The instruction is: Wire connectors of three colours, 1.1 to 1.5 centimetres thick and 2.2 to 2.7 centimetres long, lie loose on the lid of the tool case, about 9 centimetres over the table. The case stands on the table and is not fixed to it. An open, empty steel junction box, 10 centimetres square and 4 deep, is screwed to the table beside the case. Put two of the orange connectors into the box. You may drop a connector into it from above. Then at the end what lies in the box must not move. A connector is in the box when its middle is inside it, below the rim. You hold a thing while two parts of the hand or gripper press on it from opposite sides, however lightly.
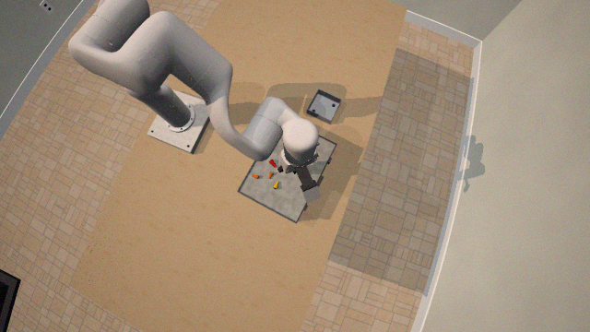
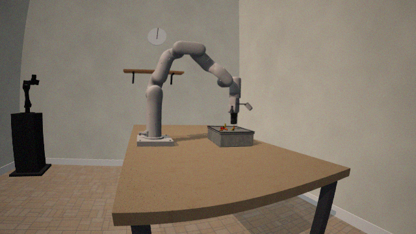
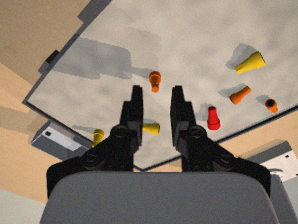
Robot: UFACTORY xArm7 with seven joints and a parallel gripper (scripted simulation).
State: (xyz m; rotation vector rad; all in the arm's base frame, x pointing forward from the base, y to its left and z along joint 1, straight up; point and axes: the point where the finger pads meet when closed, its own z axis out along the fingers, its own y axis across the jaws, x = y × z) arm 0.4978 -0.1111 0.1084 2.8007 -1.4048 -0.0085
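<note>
My gripper is now 30 mm past the tool case and 80 mm above it. The rest, counted from my hand: junction box floor (40 mm ahead, 290 mm to the left, 140 mm below); red connector (90 mm behind, 50 mm below).
</note>
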